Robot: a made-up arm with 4 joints. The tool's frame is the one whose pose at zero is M. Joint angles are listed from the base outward.
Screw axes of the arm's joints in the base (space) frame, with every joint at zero. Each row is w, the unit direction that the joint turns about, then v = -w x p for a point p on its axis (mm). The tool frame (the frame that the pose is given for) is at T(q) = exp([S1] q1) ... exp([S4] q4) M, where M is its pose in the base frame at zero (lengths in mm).
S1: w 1 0 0 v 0 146.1 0
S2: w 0 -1 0 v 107.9 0 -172.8
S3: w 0 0 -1 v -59.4 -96.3 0
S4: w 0 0 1 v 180.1 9.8 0
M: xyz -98.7 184.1 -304 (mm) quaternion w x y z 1 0 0 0
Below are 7 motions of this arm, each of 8 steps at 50 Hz.
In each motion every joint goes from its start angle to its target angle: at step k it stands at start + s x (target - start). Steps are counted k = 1, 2, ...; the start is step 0. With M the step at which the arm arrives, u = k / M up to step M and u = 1 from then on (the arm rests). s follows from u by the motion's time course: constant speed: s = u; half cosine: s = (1 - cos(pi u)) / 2; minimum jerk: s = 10 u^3 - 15 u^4 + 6 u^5.
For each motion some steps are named. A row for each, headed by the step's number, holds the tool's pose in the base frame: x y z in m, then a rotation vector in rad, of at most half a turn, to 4 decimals.
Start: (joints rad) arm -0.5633 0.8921 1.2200 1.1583
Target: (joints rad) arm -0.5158 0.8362 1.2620 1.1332
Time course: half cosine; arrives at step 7
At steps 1, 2, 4, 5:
1: 0.3575 -0.2224 -0.2625 -0.4941 -0.8807 0.1899
2: 0.3541 -0.2205 -0.2653 -0.4847 -0.8758 0.1762
4: 0.3437 -0.2145 -0.2735 -0.4564 -0.8602 0.1346
5: 0.3387 -0.2115 -0.2773 -0.4432 -0.8525 0.1150

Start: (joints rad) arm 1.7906 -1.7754 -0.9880 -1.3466
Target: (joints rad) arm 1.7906 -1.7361 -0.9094 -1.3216
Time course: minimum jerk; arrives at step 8
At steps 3, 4, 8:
3: -0.1542 -0.4751 0.2811 0.9607 1.3686 1.2525
4: -0.1589 -0.4698 0.2841 0.9575 1.3686 1.2364
8: -0.1691 -0.4579 0.2908 0.9506 1.3687 1.2005

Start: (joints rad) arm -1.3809 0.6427 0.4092 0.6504
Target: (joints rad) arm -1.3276 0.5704 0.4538 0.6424
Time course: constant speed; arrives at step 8
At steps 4, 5, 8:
4: 0.2205 -0.4693 -0.0778 -1.3696 -0.3699 0.5877
5: 0.2165 -0.4681 -0.0808 -1.3619 -0.3681 0.5746
8: 0.2046 -0.4640 -0.0898 -1.3389 -0.3624 0.5355

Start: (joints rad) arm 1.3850 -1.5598 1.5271 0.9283
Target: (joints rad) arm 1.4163 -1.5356 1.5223 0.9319
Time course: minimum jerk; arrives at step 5
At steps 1, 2, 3, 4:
1: -0.2417 -0.1639 0.2088 0.6241 1.4746 0.6074
2: -0.2431 -0.1618 0.2070 0.6360 1.4688 0.6108
3: -0.2449 -0.1589 0.2046 0.6527 1.4606 0.6156
4: -0.2462 -0.1568 0.2029 0.6646 1.4548 0.6189

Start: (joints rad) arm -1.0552 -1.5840 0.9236 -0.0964
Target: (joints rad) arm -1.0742 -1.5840 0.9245 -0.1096
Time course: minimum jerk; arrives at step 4
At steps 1, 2, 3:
1: -0.2369 0.1833 0.0875 -1.5759 0.9387 -1.5763
2: -0.2369 0.1826 0.0858 -1.5850 0.9301 -1.5854
3: -0.2369 0.1818 0.0840 -1.5940 0.9215 -1.5945

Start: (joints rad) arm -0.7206 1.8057 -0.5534 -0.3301
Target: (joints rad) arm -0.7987 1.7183 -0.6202 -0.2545
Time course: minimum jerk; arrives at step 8
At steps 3, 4, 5, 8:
3: 0.6485 -0.0590 -0.1971 -0.7614 -1.6341 0.8453
4: 0.6437 -0.0744 -0.2021 -0.8037 -1.6004 0.8776
5: 0.6387 -0.0899 -0.2064 -0.8455 -1.5659 0.9098
8: 0.6322 -0.1089 -0.2110 -0.8958 -1.5223 0.9491

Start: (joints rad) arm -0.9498 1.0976 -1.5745 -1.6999
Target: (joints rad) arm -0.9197 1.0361 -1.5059 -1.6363
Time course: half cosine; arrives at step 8
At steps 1, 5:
1: 0.3203 -0.4356 -0.3642 -0.7802 -1.0546 0.4110
5: 0.2976 -0.4236 -0.3783 -0.7705 -1.0224 0.3781

